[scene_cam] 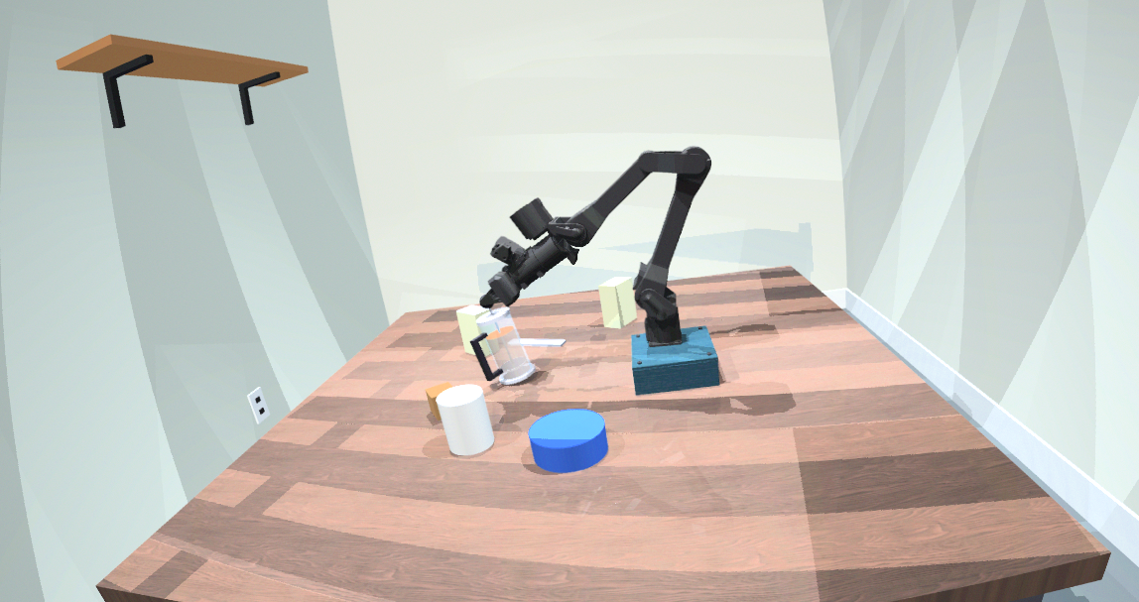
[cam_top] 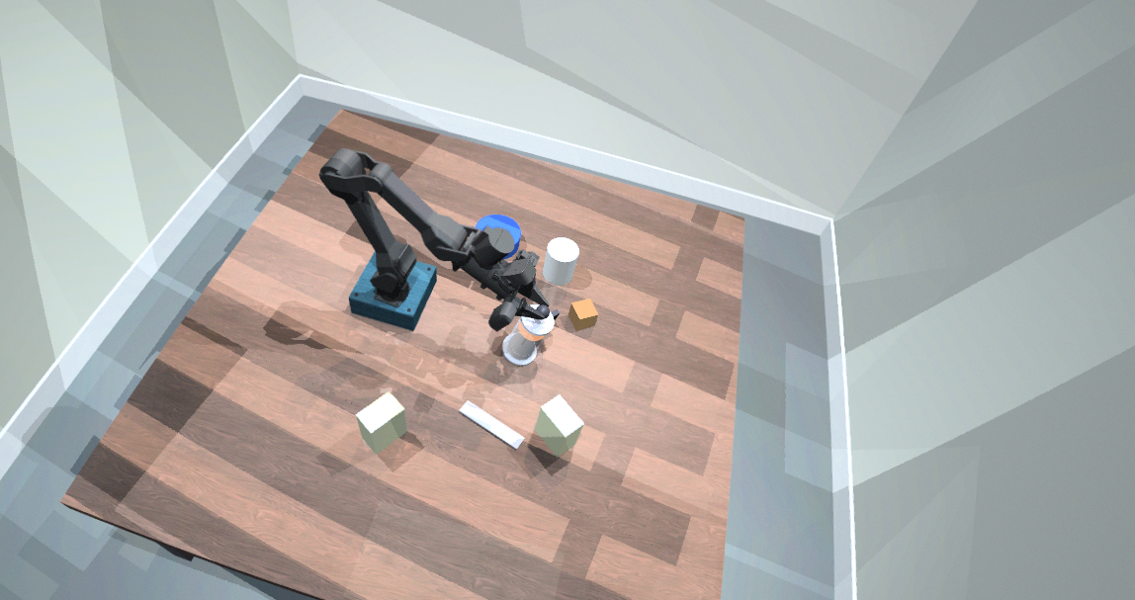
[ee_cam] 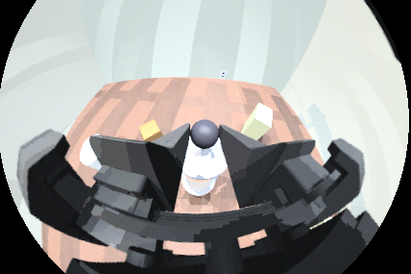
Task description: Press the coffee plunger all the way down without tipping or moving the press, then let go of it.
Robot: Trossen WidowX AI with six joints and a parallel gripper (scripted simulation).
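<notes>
The glass coffee press is 20 mm behind my gripper tip, 10 mm to the left of it and 90 mm below it. Round my gripper tip: white cylinder: 30 mm behind, 260 mm to the left, 130 mm below.
</notes>
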